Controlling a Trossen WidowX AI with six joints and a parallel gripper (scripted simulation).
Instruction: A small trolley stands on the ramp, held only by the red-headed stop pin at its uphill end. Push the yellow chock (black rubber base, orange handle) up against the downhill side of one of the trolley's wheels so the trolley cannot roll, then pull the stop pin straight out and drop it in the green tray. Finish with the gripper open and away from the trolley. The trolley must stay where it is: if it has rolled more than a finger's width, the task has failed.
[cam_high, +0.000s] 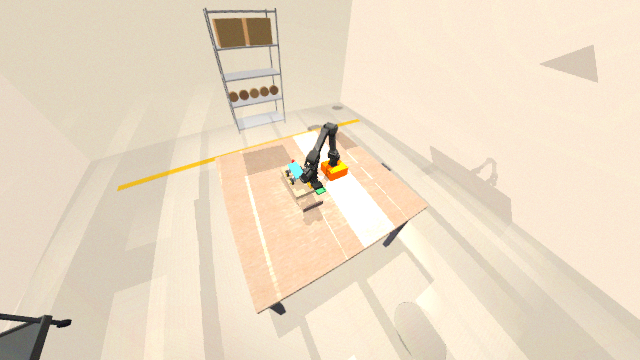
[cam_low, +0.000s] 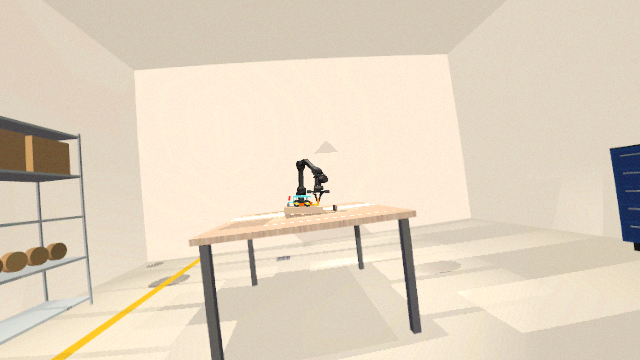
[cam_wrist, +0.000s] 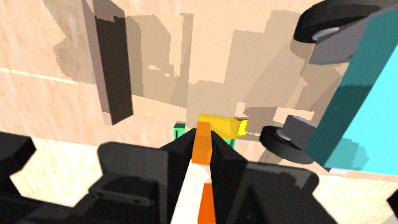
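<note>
The red-headed stop pin lies 1 cm ahead of my gripper tip, 24 cm to the right of it and 4 cm above it. Round my gripper tip: yellow chock (2 cm to the right, 1 cm below); green tray (7 cm behind, 1 cm to the right, 9 cm below); blue trolley (4 cm ahead, 14 cm to the right, 2 cm above).
</note>
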